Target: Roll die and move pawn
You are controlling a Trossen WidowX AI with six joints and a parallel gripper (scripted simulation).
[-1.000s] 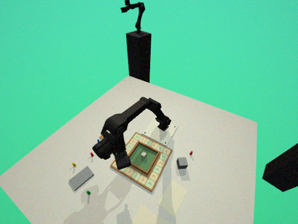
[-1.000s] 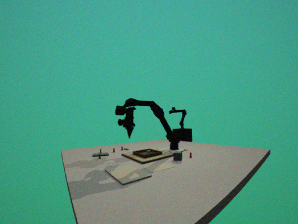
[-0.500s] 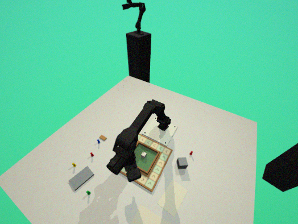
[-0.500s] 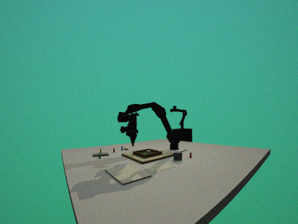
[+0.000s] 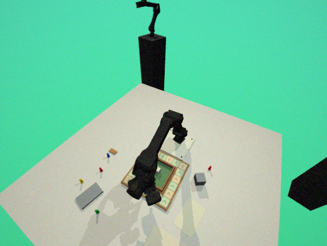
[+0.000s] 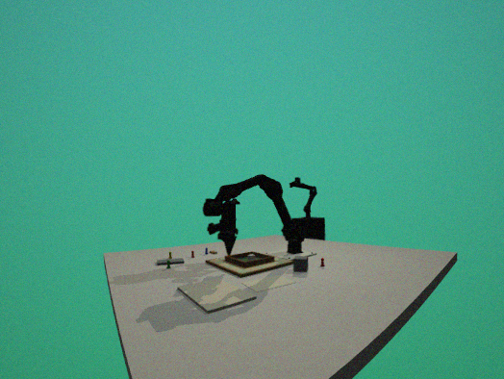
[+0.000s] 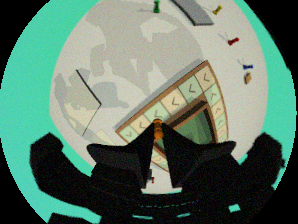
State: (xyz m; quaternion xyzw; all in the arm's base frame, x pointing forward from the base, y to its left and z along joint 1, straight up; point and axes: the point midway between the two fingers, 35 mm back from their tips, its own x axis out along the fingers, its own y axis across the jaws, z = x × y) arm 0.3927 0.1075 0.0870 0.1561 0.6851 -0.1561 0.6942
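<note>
Now: gripper tip 120 mm past the white die, 50 mm to the left of it and 40 mm above it. The rest, counted from my gripper tip: tray: 110 mm behind, 60 mm below, 50 mm to the right; then green pawn: 230 mm ahead, 120 mm to the right, 50 mm below; then orange pawn: 10 mm above.
</note>
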